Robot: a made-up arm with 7 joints.
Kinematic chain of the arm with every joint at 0, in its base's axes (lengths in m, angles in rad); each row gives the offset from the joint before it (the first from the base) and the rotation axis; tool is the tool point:
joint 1: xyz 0 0 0.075 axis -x
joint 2: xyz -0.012 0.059 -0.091 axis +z
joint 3: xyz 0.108 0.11 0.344 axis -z
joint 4: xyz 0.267 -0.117 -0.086 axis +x
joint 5: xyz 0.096 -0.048 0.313 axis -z
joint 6: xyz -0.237 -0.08 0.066 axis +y
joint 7: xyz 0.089 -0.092 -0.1 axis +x
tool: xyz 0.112 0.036 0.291
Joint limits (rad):
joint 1: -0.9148..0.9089
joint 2: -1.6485..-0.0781
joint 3: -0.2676..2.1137
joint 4: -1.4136..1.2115
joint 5: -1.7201..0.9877
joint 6: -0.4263..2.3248
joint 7: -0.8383..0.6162
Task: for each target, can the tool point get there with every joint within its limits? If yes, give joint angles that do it. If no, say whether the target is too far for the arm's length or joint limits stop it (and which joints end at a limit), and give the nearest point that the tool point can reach.
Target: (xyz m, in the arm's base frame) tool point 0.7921 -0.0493 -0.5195
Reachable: no: joint limits stop it (at a limit: joint 1, joint 3, joint 4, joint 6, joint 7) | nearest point 0.6467 -0.1420 -0.3203 | short by 0.264 m
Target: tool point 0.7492 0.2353 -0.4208
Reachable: no: joint limits stop it (at a limit: joint 1, joint 3, joint 4, joint 6, joint 7) | nearest point 0.6396 0.0263 -0.2039 | short by 0.321 m
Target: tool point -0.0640 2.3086 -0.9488
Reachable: no: too far | nearest point -0.0630 0.9275 -0.2958 | short by 1.528 m
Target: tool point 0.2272 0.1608 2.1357
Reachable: no: too far | nearest point 0.1185 0.0848 1.1611 | short by 0.984 m
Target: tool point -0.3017 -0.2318 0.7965
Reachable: yes | joints 0.2475 -0.9085 0.8836 0.0046 -0.7006 0.3829 0.3411
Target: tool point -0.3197 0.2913 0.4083
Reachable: yes | joints -0.0371 -1.1435 1.9323 0.2194 -0.7106 1.4756 0.0062
